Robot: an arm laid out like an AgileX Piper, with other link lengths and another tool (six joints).
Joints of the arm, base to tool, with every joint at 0 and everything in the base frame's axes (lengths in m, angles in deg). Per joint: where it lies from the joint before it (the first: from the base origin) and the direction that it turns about. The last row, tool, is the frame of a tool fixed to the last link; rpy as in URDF.
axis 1: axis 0 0 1 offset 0.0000 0.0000 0.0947
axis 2: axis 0 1 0 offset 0.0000 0.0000 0.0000
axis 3: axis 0 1 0 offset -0.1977 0.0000 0.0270
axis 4: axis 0.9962 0 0.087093 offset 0.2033 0.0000 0.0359
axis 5: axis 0 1 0 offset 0.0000 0.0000 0.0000
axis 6: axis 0.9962 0 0.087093 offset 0.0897 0.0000 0.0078
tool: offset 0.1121 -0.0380 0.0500 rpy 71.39 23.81 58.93
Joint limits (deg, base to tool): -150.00..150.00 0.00..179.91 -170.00..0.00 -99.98..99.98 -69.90..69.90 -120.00..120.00
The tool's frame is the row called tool.
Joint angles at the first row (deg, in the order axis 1, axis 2, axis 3, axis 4, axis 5, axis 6):
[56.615 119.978 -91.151 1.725 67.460 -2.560]
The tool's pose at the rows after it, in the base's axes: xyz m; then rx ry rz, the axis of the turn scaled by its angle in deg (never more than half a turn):
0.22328, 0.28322, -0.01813, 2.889, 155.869, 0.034
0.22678, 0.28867, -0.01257, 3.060, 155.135, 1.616
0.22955, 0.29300, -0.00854, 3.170, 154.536, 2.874
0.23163, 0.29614, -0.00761, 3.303, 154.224, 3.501
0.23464, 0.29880, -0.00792, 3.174, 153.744, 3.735
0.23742, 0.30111, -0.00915, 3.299, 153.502, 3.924
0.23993, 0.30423, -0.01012, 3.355, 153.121, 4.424
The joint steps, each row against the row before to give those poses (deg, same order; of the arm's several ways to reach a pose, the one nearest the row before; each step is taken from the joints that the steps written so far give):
[0.000 0.353 -1.564 0.094 0.428 0.000]
[-0.001 0.042 -1.394 0.001 0.002 -0.108]
[0.000 0.092 -1.059 0.000 -0.111 -0.108]
[0.000 0.501 -0.943 0.000 -0.112 -0.001]
[0.001 0.810 -1.083 -0.343 -0.113 0.002]
[-0.102 0.914 -1.063 -0.118 -0.111 0.000]
[0.000 0.790 -0.872 -0.115 -0.427 -0.001]

